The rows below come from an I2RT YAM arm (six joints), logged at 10 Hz.
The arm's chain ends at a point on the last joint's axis. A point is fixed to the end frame.
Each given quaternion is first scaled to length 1.
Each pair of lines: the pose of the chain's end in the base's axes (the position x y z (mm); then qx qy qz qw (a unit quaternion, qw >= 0)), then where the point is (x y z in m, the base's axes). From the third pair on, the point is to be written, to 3 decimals.
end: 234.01 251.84 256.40 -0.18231 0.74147 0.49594 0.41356
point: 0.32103 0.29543 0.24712
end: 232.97 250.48 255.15 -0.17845 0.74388 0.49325 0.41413
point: 0.32036 0.29322 0.24539
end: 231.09 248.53 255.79 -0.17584 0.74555 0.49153 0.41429
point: 0.319 0.291 0.246
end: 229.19 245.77 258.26 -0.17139 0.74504 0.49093 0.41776
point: 0.317 0.287 0.248
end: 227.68 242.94 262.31 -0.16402 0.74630 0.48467 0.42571
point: 0.317 0.282 0.253
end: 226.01 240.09 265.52 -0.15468 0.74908 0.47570 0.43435
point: 0.316 0.276 0.256
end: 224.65 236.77 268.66 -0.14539 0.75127 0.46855 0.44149
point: 0.316 0.271 0.260
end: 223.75 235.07 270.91 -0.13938 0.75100 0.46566 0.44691
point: 0.316 0.267 0.262
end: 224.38 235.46 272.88 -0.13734 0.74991 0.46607 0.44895
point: 0.316 0.267 0.265
